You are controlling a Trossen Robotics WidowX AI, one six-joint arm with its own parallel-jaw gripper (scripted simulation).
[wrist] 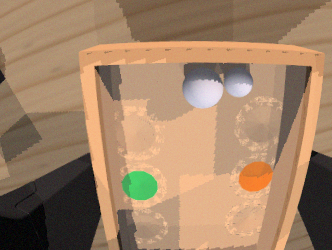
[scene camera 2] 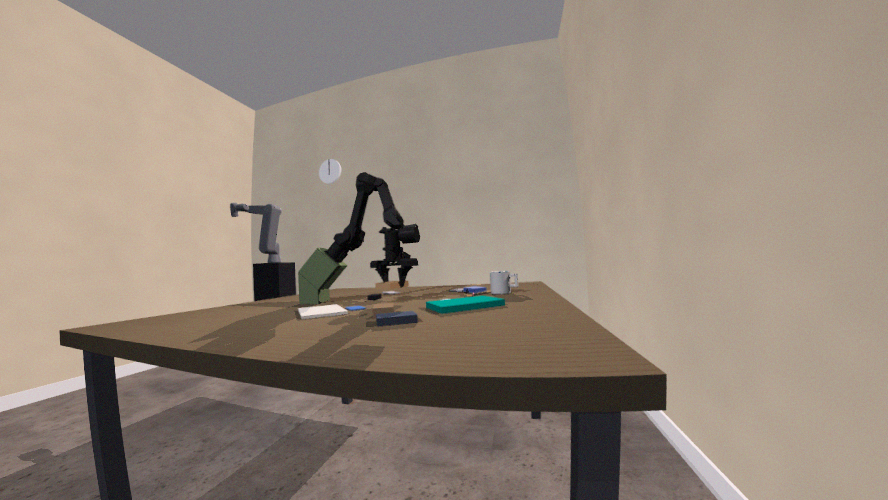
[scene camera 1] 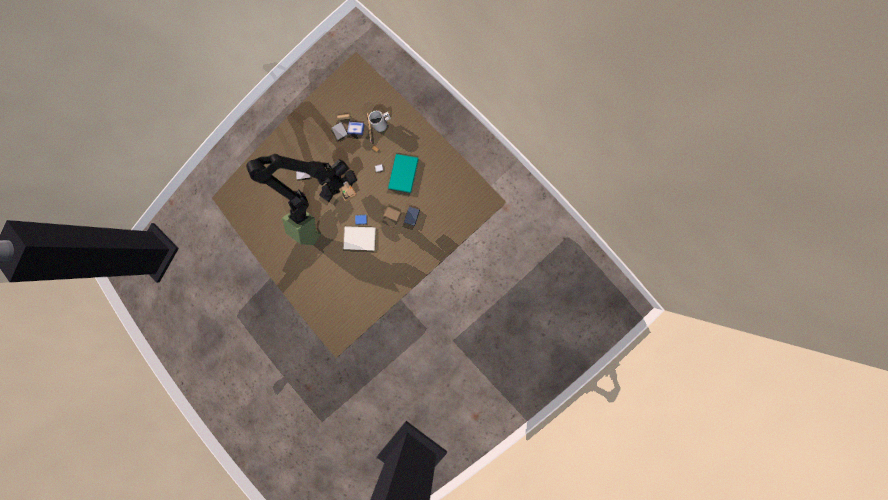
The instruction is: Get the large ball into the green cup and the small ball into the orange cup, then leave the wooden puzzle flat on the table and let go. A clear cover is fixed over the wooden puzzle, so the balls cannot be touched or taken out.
A teal box shows in scene camera 2 and in scene camera 1; in the wrist view it is out of frame. The same spot on the teal box: (scene camera 1: 403,173) is (scene camera 2: 464,300).
